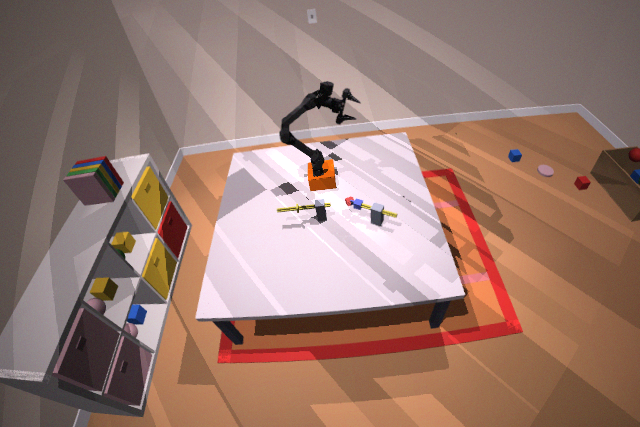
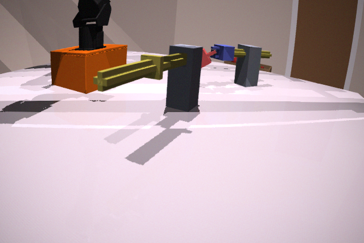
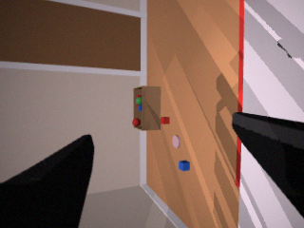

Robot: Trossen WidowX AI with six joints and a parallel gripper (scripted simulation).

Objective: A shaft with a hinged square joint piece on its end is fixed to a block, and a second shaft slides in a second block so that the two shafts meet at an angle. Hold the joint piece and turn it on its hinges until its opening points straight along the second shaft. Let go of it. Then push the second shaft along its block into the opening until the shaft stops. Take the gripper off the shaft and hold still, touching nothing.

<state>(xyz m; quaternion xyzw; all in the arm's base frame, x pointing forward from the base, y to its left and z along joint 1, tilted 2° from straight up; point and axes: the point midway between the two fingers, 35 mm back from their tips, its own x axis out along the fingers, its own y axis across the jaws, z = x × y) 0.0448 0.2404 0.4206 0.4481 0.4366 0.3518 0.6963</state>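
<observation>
Right now the red joint piece is 44 cm below my gripper tip, 21 cm ahead of it and 11 cm to the right of it.
</observation>
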